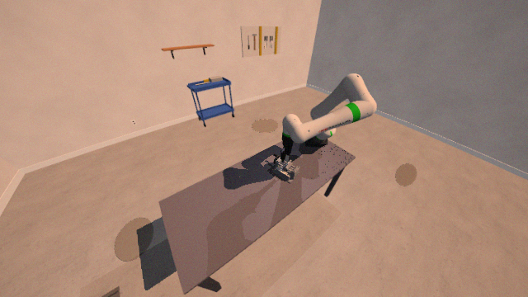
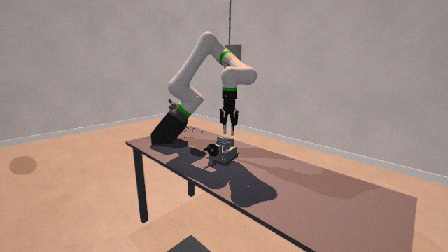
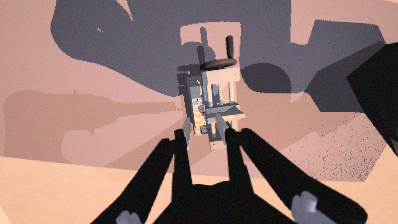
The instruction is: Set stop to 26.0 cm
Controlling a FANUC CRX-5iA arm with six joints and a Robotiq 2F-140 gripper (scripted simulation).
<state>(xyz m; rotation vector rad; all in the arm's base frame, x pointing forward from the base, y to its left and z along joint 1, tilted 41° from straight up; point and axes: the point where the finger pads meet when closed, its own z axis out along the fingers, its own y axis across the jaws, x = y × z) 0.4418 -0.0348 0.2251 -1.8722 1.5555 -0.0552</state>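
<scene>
My hand is 3 cm past the handwheel, 14 cm to the left of it and 10 cm above it. The rest, counted from my hand: grey stop fixture 4 cm behind, 10 cm below.
</scene>
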